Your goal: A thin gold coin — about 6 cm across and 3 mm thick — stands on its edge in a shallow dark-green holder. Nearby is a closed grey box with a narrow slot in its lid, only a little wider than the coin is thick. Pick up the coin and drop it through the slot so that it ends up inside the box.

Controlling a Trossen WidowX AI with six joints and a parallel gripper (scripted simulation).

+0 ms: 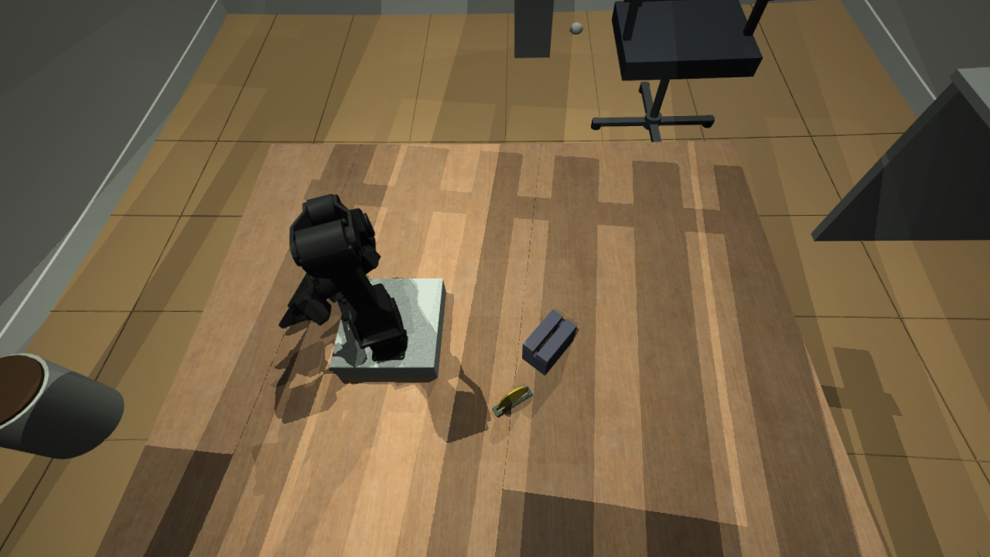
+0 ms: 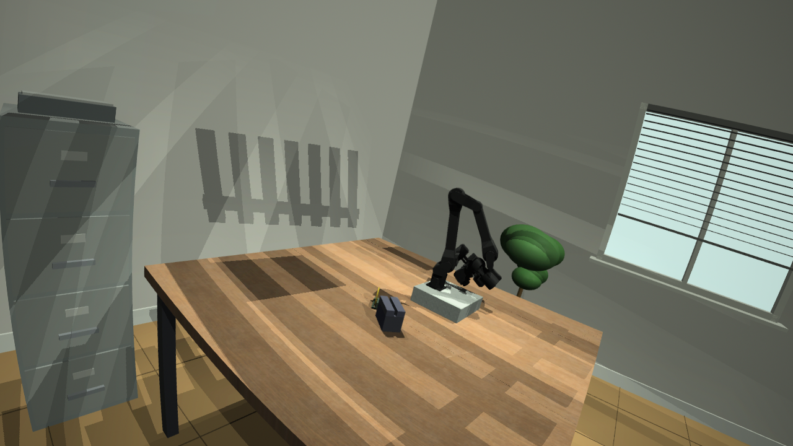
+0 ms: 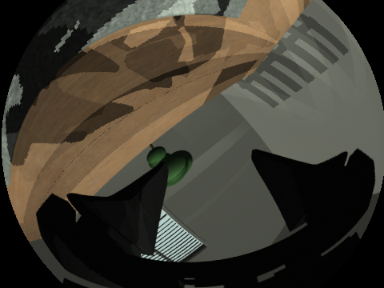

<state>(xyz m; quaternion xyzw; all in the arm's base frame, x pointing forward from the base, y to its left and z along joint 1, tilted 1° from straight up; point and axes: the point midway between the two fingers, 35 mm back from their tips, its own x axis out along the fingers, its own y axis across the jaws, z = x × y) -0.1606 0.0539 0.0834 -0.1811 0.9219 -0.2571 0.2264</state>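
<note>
The gold coin lies 430 mm ahead of my gripper tip, 150 mm to the right of it and 90 mm below it.
</note>
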